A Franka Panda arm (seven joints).
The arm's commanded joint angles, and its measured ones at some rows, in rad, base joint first. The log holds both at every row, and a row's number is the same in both.
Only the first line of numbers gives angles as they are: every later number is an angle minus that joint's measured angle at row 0.
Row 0, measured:
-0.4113, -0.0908, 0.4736, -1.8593, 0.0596, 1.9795, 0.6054
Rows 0 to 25, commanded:
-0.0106, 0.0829, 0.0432, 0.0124, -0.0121, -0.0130, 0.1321
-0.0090, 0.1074, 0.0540, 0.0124, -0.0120, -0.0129, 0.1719
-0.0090, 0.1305, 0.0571, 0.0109, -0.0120, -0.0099, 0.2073
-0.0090, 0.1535, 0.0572, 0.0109, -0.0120, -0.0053, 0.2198
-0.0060, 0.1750, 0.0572, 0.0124, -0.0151, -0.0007, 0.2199
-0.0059, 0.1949, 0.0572, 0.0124, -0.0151, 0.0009, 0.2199
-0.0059, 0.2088, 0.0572, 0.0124, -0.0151, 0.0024, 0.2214
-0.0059, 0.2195, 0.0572, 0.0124, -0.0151, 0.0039, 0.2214
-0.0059, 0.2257, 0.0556, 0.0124, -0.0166, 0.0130, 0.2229
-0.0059, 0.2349, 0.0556, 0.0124, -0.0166, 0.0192, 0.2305
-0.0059, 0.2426, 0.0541, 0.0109, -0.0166, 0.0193, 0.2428
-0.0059, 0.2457, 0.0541, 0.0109, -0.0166, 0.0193, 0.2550
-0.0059, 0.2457, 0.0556, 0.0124, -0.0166, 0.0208, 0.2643
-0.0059, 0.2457, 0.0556, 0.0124, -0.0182, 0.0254, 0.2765
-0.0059, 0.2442, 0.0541, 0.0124, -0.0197, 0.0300, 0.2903
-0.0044, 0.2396, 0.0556, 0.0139, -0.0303, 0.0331, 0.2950
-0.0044, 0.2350, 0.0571, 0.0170, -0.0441, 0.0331, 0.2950
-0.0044, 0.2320, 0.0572, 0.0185, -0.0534, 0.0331, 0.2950
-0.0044, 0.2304, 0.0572, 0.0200, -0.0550, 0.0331, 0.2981
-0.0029, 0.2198, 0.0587, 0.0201, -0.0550, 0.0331, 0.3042
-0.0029, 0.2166, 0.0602, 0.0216, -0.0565, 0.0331, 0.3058
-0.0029, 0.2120, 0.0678, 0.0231, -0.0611, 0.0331, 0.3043
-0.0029, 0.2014, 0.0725, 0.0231, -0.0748, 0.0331, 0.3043
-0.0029, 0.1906, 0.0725, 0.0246, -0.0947, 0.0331, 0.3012
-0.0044, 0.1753, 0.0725, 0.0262, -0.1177, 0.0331, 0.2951
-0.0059, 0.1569, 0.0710, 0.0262, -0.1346, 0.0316, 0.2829
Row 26, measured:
0.0009, 0.2122, 0.0613, 0.0303, -0.0754, 0.0266, 0.2752
